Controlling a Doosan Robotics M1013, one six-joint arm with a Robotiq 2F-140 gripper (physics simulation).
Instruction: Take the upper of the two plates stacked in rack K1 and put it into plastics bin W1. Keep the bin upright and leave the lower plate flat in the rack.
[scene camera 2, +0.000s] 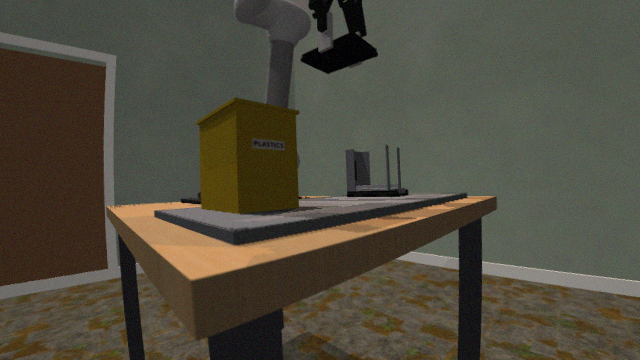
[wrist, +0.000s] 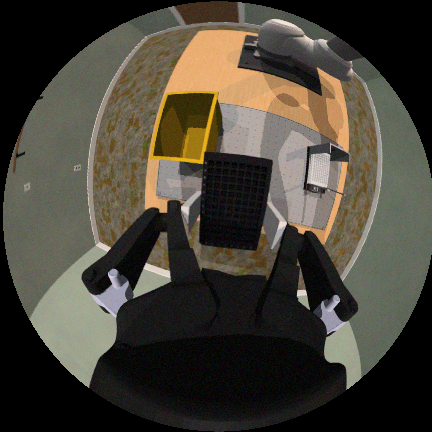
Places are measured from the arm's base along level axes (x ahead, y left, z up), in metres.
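Where they show: gripper, fingertip midpoint: (scene camera 2: 341, 58) (wrist: 232, 206); arm's base, link origin: (wrist: 272, 52).
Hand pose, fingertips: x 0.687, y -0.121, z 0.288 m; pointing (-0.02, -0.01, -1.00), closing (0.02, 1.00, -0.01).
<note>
Things, the pixels of their centre, and the offset from my fingertips.
- black gridded plate, body centre: (wrist: 233, 203) (scene camera 2: 338, 55) dy +0.000, dx -0.006, dz +0.009 m
- yellow plastics bin W1, body centre: (scene camera 2: 245, 162) (wrist: 192, 130) dy -0.127, dx -0.147, dz -0.198 m
- Rack K1, body centre: (scene camera 2: 376, 172) (wrist: 326, 171) dy +0.298, dx -0.107, dz -0.216 m
- lower plate, body centre: (scene camera 2: 374, 187) (wrist: 319, 167) dy +0.297, dx -0.116, dz -0.261 m
My gripper (scene camera 2: 340, 54) (wrist: 232, 206) is shut on the upper plate, a black gridded plate (scene camera 2: 357, 50) (wrist: 237, 195), with one pale fingertip at each side. The plate is in the air, higher than the bin's rim, between bin and rack in the wrist view. The yellow plastics bin W1 (scene camera 2: 267, 175) (wrist: 210, 127) stands upright with its open top up. Rack K1 (scene camera 2: 351, 172) (wrist: 341, 153) stands at the far end of the board. The lower plate (wrist: 318, 170), light and gridded, lies flat in the rack. The plate in my fingers hides part of the board.
A grey perforated board (scene camera 2: 195, 220) (wrist: 240, 130) carries the bin and rack on the wooden table (scene camera 2: 300, 255) (wrist: 235, 90). Two thin upright posts (scene camera 2: 387, 167) rise from the rack's side. The arm's base stands on a black base plate (wrist: 250, 60) at the table's far side.
</note>
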